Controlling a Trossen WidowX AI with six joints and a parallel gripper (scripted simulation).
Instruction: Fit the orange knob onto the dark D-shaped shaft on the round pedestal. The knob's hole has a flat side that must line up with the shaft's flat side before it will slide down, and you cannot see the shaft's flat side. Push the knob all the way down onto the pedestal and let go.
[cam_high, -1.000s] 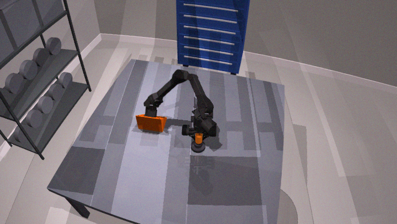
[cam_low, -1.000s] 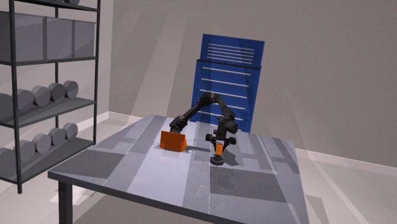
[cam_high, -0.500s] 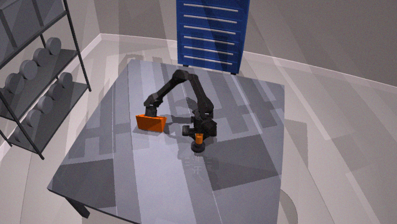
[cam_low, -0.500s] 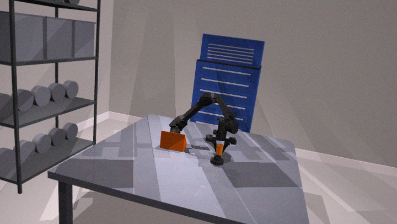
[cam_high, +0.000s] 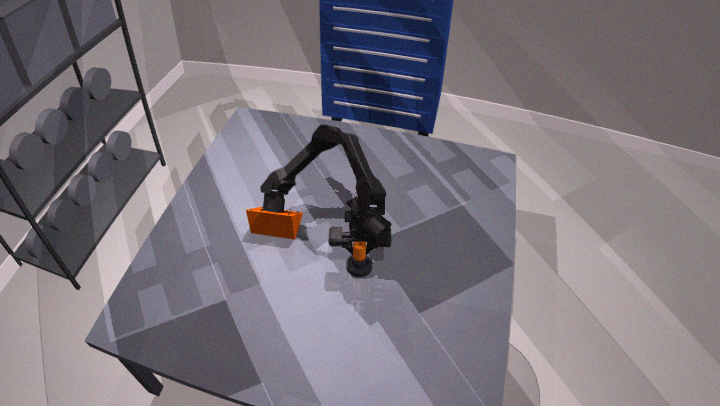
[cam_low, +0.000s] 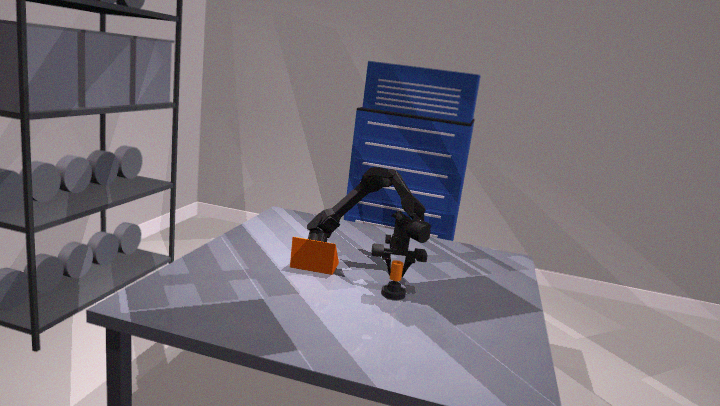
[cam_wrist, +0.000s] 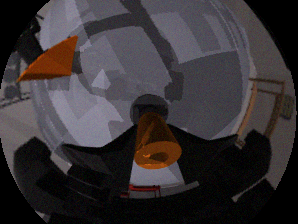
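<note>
My gripper tip is 20 mm below the orange knob. Also, from my gripper tip: dark round pedestal (40 mm below).
</note>
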